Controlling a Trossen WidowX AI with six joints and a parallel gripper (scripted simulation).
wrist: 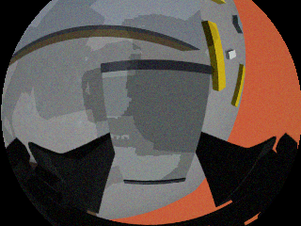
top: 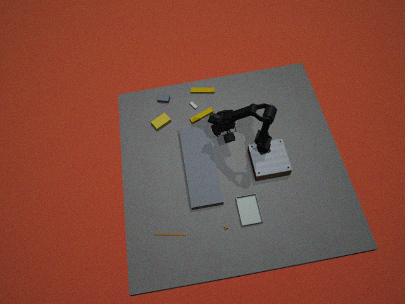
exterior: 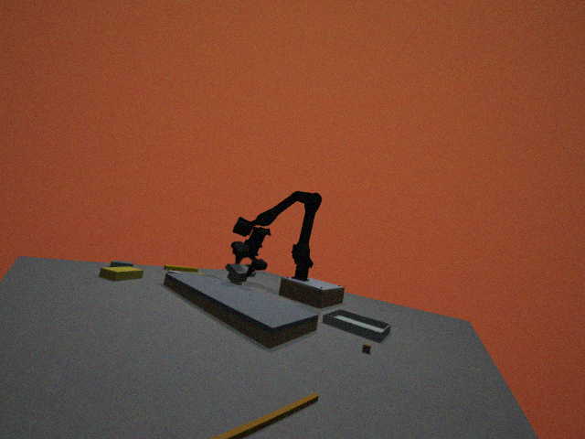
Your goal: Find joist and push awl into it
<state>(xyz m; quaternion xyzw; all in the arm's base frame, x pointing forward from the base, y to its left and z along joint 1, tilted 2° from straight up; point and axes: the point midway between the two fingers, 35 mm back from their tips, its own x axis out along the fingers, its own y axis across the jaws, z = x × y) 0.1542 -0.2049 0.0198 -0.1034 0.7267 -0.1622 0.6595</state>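
My gripper tip is 60 mm to the left of the awl and 60 mm above it. From my gripper tip the other things lie so: white piece (280 mm to the right, 110 mm ahead, 60 mm below); then stud finder (20 mm below, 10 mm to the right, 10 mm behind); then grey block (410 mm to the right, 280 mm ahead, 60 mm below).
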